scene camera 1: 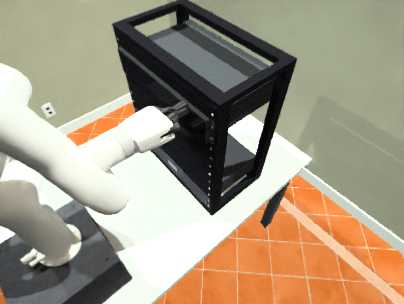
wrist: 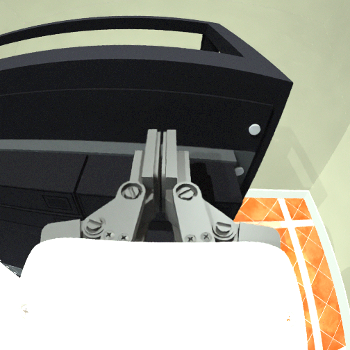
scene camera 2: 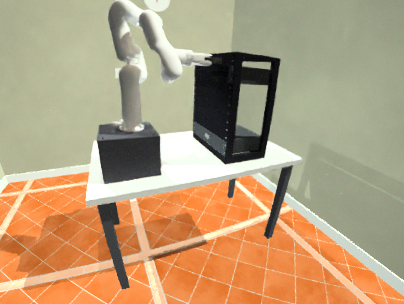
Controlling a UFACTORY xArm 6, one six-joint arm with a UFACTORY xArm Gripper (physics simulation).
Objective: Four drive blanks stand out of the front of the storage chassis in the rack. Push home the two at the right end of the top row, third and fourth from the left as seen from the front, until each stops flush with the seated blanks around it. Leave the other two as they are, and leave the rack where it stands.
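Where they show: gripper, fingertip midpoint: [scene camera 1: 187, 106] [scene camera 2: 221, 61]; arm's base at its link origin: [scene camera 1: 60, 245] [scene camera 2: 132, 128].
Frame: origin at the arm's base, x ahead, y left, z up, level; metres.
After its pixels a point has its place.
Note:
The black rack [scene camera 1: 216, 165] @(x 0.466, y -0.207, z 0.147 m) [scene camera 2: 231, 115] @(x 0.466, y -0.207, z 0.078 m) [wrist: 270, 75] stands upright on the table. The dark storage chassis sits in its upper part; its grey edge strip [wrist: 75, 146] runs across the wrist view. My gripper [scene camera 1: 185, 106] @(x 0.440, y -0.117, z 0.346 m) [scene camera 2: 212, 60] [wrist: 161, 148] is shut and empty, its tips at the upper front of the rack, towards the right end. In the wrist view a dark blank [wrist: 107, 175] shows just left of the fingers, beside another dark front [wrist: 40, 172] across a seam. The fingers hide part of the top row. Contact and how far each blank stands out cannot be told.
The white table [scene camera 1: 175, 250] @(x 0.267, y -0.200, z -0.210 m) [scene camera 2: 175, 172] @(x 0.173, y -0.166, z -0.210 m) carries the rack and the arm's black base block [scene camera 1: 95, 265] @(x 0.042, y -0.128, z 0.000 m) [scene camera 2: 131, 155] @(x -0.039, y -0.153, z -0.081 m). The rack's top frame and right front post, with round pale screws [wrist: 254, 129], lie close to the fingers. A wall stands behind the rack.

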